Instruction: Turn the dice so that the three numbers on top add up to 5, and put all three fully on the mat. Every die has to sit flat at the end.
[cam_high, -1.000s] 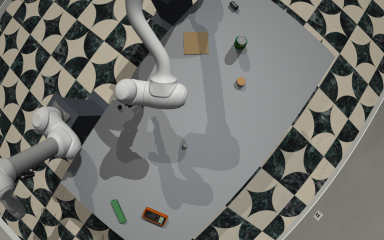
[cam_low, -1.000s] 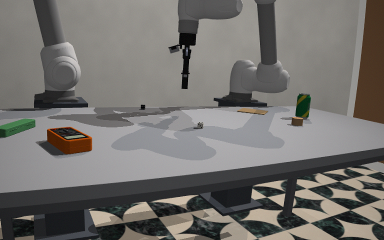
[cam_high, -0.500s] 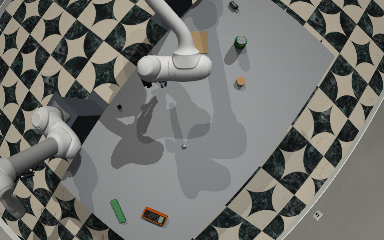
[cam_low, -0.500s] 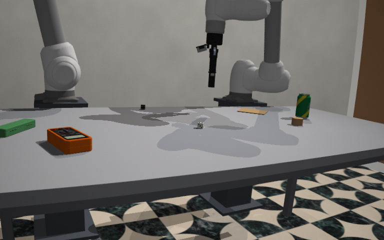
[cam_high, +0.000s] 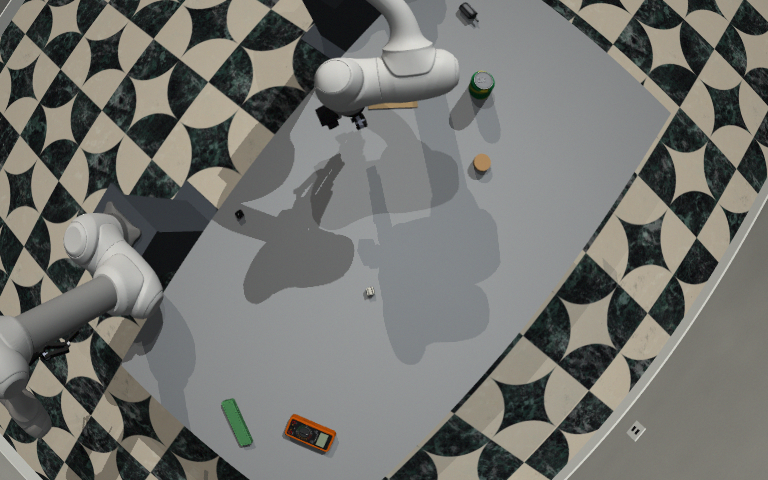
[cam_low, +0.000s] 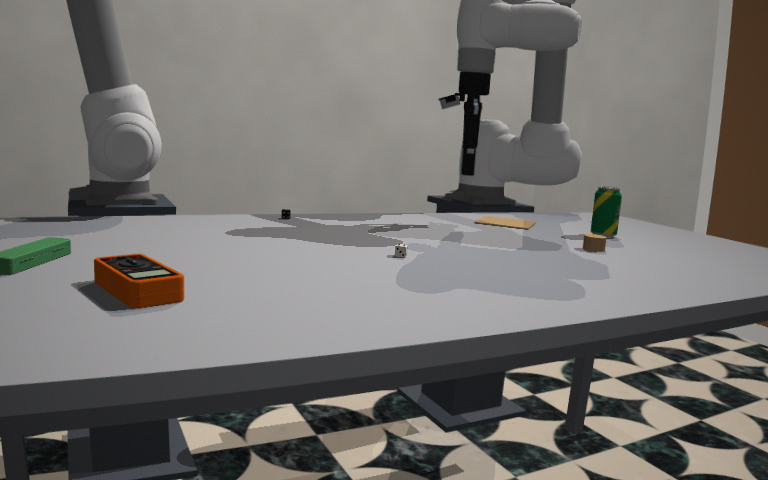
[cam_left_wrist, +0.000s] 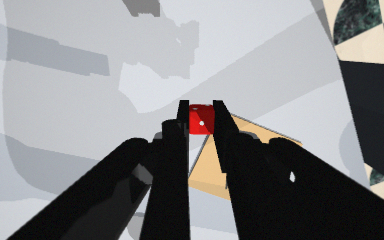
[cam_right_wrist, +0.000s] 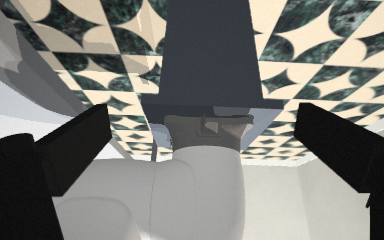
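Note:
Right now the tan mat is 16 cm below my left hand, 14 cm to the left of it and 1 cm behind it. Round my left hand: red die: 2 cm below; wooden cylinder: 33 cm ahead, 14 cm below, 13 cm to the left; dark object: 49 cm to the left, 14 cm below, 2 cm ahead.

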